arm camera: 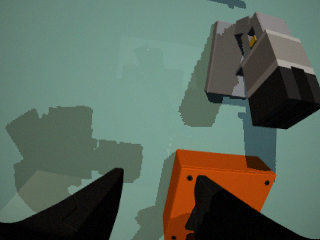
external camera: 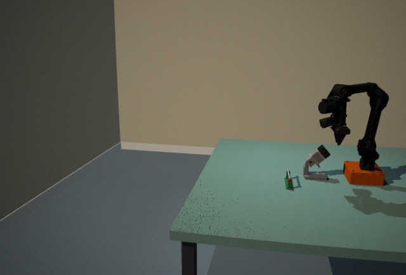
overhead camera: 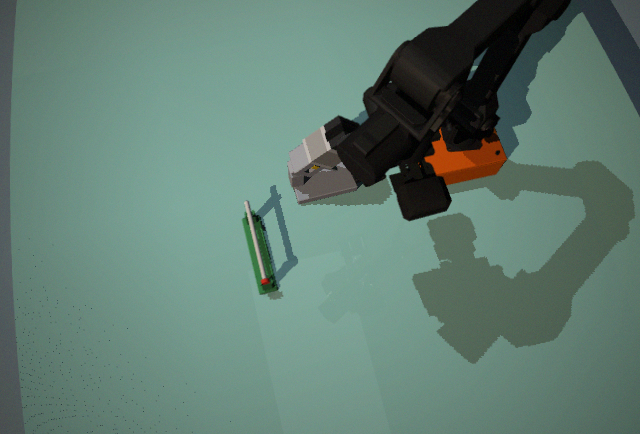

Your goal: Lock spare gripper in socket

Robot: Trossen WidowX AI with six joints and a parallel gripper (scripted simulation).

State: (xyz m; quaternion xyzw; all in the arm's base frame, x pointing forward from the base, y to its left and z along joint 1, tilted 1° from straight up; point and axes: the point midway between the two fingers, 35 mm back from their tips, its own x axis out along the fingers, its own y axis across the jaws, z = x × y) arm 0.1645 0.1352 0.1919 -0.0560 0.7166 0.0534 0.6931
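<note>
My gripper tip is now 21 cm short of the green cradle, 3 cm to the right of it and 19 cm above it. From my gripper tip the other things lie so: spare gripper (8 cm ahead, 11 cm to the right, 10 cm below); grey mount (11 cm ahead, 10 cm to the right, 16 cm below).
</note>
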